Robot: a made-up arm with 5 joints.
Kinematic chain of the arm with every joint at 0, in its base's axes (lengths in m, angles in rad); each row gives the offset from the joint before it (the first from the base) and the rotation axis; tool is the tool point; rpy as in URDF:
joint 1: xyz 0.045 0 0.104 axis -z
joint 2: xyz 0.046 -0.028 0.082 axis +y
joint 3: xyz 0.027 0 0.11 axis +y
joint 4: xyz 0.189 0 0.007 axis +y
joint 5: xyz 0.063 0.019 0 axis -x
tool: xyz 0 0 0 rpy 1.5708 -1.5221 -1.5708
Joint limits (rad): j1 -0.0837..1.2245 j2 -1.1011..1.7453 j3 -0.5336..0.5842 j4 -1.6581..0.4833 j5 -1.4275..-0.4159
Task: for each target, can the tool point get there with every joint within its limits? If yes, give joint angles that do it. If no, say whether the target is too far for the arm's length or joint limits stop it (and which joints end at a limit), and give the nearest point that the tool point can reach.
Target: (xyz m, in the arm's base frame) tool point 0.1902 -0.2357 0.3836
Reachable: yes | joints 0.9862 -0.1522 0.0197 -0.8624 -1.2137
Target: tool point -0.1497 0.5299 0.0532
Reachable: no: too far | nearest point 0.0247 0.0298 -0.0220 | short by 0.535 m
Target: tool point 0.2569 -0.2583 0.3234
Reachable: yes | joints 0.8568 0.4711 -0.4011 -1.2343 -0.5490
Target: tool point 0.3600 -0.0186 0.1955
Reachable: yes | joints 0.0303 0.3386 0.3432 -1.1488 -0.6577
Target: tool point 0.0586 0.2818 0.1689
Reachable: no: joint limits stop it (at a limit: joint 1, joint 2, joint 3, joint 4) | nearest point 0.0247 0.0298 -0.0220 | short by 0.318 m
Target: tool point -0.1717 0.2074 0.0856
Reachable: no: joint limits stop it (at a limit: joint 2, joint 3, joint 4) | nearest point 0.0189 0.0249 -0.0220 | short by 0.285 m
